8 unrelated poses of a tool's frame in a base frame.
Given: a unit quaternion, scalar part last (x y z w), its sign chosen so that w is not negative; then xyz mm.
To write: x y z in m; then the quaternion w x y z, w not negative. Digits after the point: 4 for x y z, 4 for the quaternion.
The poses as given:
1: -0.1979 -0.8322 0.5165 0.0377 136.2 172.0 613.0
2: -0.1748 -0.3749 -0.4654 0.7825 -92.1 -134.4 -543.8
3: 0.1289 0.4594 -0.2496 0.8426 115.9 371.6 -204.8
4: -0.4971 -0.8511 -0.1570 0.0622 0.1 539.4 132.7
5: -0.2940 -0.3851 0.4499 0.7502 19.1 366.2 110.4
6: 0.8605 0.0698 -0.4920 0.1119 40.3 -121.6 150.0
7: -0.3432 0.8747 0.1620 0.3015 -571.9 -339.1 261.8
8: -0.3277 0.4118 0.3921 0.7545 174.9 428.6 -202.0
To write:
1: 0.1362 0.1720 0.6130 0.0377 -0.1979 -0.8322 0.5165
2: -0.0921 -0.1344 -0.5438 0.7825 -0.1748 -0.3749 -0.4654
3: 0.1159 0.3716 -0.2048 0.8426 0.1289 0.4594 -0.2496
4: 0.0001 0.5394 0.1327 0.0622 -0.4971 -0.8511 -0.1570
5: 0.0191 0.3662 0.1104 0.7502 -0.2940 -0.3851 0.4499
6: 0.0403 -0.1216 0.1500 0.1119 0.8605 0.0698 -0.4920
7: -0.5719 -0.3391 0.2618 0.3015 -0.3432 0.8747 0.1620
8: 0.1749 0.4286 -0.2020 0.7545 -0.3277 0.4118 0.3921
